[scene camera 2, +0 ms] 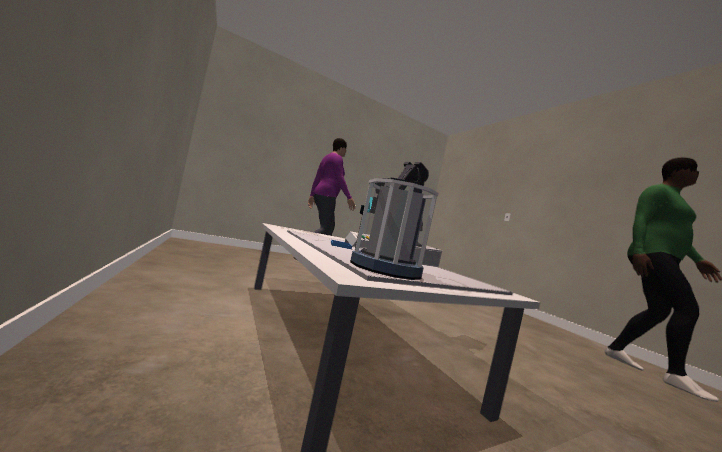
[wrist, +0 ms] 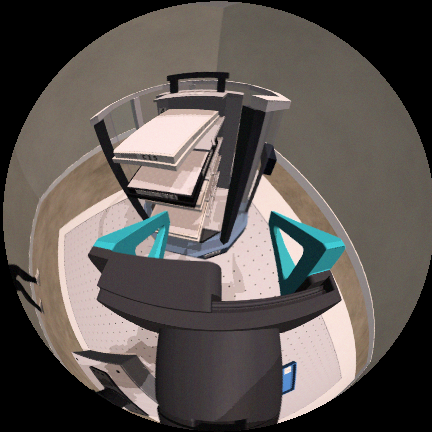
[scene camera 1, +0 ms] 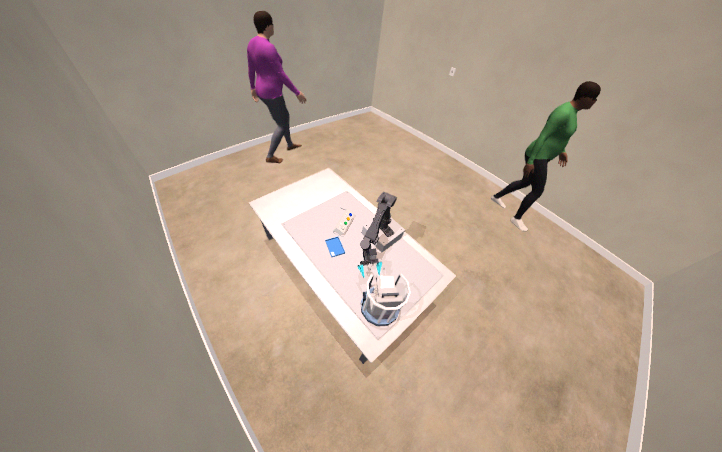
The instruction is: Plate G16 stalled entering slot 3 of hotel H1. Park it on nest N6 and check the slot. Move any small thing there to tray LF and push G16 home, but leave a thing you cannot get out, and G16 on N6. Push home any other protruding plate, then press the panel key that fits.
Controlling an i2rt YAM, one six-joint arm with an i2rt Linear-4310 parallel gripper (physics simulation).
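Where they show: gripper, between the fingertips: [wrist: 218, 216]; arm's base, origin of its link: [scene camera 1: 383, 226].
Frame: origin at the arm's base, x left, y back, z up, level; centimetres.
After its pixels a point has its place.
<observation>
My gripper [scene camera 1: 370, 269] @[x 33.3, y -36.9, z 10.1 cm] [wrist: 218, 216] @[x 33.3, y -36.9, z 10.1 cm] is open and empty, level with the lower part of a round carousel and in front of it. In the wrist view, a grey plate hotel [wrist: 233, 115] @[x 47.3, y -44.2, z 14.0 cm] inside the carousel faces me; its name cannot be read. A thick white plate [wrist: 167, 132] @[x 41.5, y -34.1, z 15.0 cm] sticks out at the top, its front label too small to read for certain. Below it are a black-edged plate [wrist: 170, 175] @[x 39.2, y -33.5, z 10.9 cm] and a pale lower plate [wrist: 180, 217] @[x 38.8, y -33.3, z 2.7 cm]. I cannot tell which plate is G16. The panel [scene camera 1: 346, 223] @[x -18.5, y -21.7, z -2.6 cm] has coloured keys. Nest N6 cannot be identified.
The carousel has a blue base [scene camera 2: 386, 265] @[x 57.9, y -42.7, z -6.3 cm] [wrist: 225, 245] @[x 35.0, y -39.9, z -5.3 cm], a white top ring [scene camera 1: 407, 290] @[x 53.1, y -27.4, z 16.3 cm] and dark upright posts [wrist: 245, 170] @[x 35.5, y -40.1, z 12.9 cm]. A blue tray [scene camera 1: 335, 246] @[x -7.8, y -37.7, z -9.0 cm] [scene camera 2: 341, 244] @[x -0.1, y -40.3, z -7.8 cm] [wrist: 289, 378] @[x -8.9, y -42.3, z -9.0 cm] lies on the mat. A grey block [scene camera 1: 391, 240] @[x 13.2, y -2.1, z -1.2 cm] is at the arm's foot. Two people stand beyond the table.
</observation>
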